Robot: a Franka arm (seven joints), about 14 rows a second.
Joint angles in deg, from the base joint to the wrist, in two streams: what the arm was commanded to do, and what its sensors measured. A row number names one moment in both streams.
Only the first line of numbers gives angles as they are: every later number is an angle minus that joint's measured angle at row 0.
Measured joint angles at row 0:
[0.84, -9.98, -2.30, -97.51, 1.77, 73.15, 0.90]
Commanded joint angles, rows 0 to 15:
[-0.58, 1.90, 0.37, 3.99, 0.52, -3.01, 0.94]
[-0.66, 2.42, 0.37, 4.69, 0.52, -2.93, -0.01]
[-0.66, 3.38, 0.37, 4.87, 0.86, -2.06, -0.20]
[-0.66, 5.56, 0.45, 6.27, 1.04, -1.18, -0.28]
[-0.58, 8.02, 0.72, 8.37, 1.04, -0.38, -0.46]
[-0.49, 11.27, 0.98, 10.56, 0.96, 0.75, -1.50]
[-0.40, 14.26, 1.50, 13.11, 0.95, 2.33, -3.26]
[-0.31, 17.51, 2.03, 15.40, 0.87, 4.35, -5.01]
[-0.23, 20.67, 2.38, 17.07, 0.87, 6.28, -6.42]
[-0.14, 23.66, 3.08, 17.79, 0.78, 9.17, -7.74]
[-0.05, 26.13, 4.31, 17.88, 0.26, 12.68, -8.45]
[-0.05, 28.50, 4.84, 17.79, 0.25, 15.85, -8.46]
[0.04, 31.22, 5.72, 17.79, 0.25, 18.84, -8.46]
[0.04, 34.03, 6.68, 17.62, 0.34, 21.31, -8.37]
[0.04, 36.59, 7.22, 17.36, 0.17, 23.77, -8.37]
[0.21, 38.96, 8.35, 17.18, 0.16, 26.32, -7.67]
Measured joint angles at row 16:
[0.37, 33.87, 6.63, 14.51, 0.19, 23.84, -7.29]
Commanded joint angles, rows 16 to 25:
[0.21, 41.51, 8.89, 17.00, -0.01, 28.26, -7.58]
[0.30, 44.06, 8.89, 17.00, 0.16, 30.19, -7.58]
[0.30, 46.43, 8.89, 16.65, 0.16, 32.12, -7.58]
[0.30, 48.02, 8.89, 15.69, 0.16, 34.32, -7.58]
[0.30, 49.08, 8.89, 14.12, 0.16, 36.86, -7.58]
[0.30, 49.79, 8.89, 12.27, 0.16, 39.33, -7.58]
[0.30, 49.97, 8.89, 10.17, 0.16, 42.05, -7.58]
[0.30, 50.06, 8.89, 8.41, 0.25, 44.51, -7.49]
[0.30, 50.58, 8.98, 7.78, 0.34, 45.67, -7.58]
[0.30, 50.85, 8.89, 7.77, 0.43, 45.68, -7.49]
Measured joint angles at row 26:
[0.84, 52.21, 8.36, 9.91, 0.16, 44.41, -7.28]
